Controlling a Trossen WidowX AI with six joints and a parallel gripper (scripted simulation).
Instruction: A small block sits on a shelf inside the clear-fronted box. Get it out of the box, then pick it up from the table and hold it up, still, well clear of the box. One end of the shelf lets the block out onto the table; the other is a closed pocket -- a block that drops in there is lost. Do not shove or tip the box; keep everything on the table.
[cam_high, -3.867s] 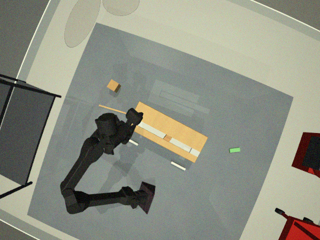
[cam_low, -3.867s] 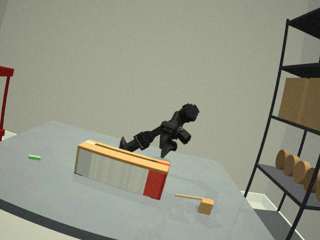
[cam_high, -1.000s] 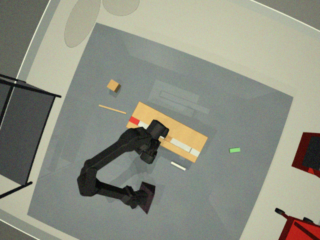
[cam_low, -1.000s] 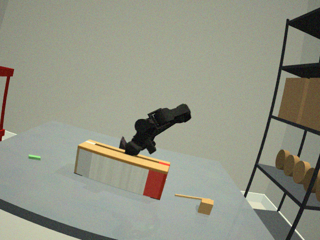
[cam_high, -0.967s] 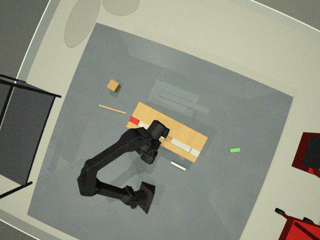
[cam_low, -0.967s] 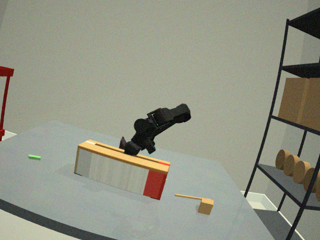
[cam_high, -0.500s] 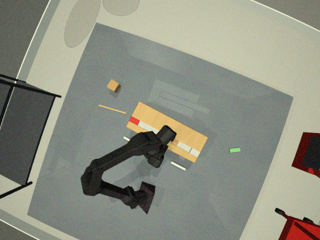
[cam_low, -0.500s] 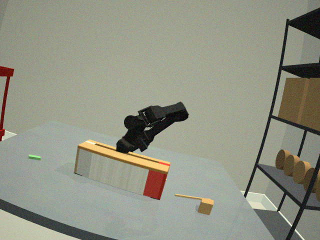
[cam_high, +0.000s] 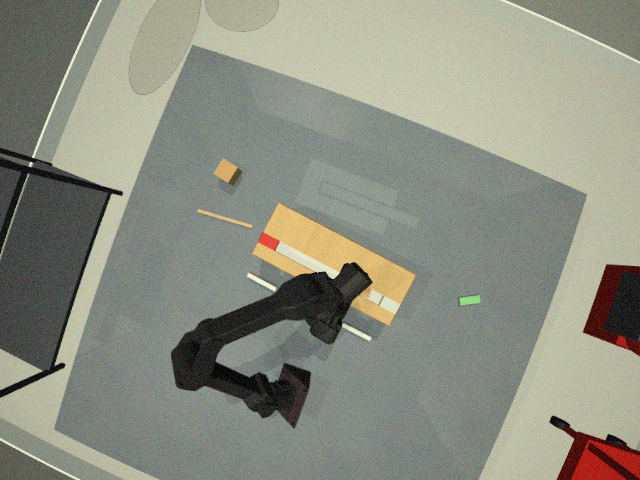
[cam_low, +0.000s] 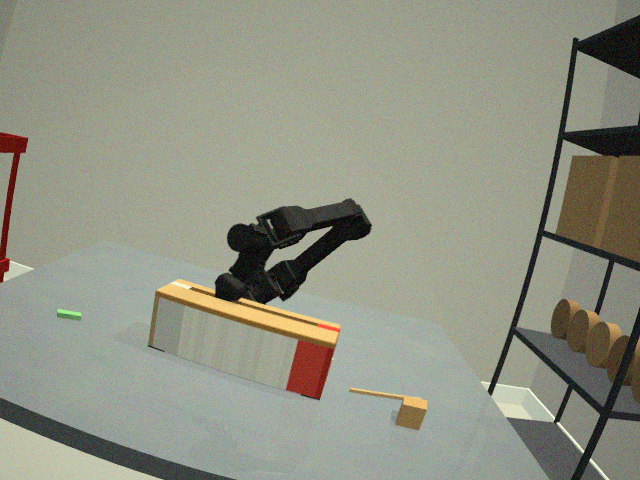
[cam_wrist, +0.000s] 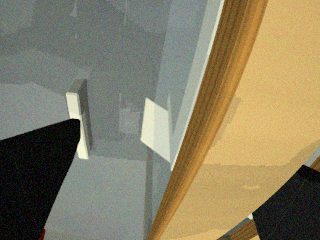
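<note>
My gripper tip is 5 cm short of the tan block and 3 cm to the left of it. The rest, counted from my gripper tip: box (7 cm to the left, 5 cm ahead, 2 cm below); thin tan stick (40 cm to the left, 12 cm ahead, 8 cm below).
</note>
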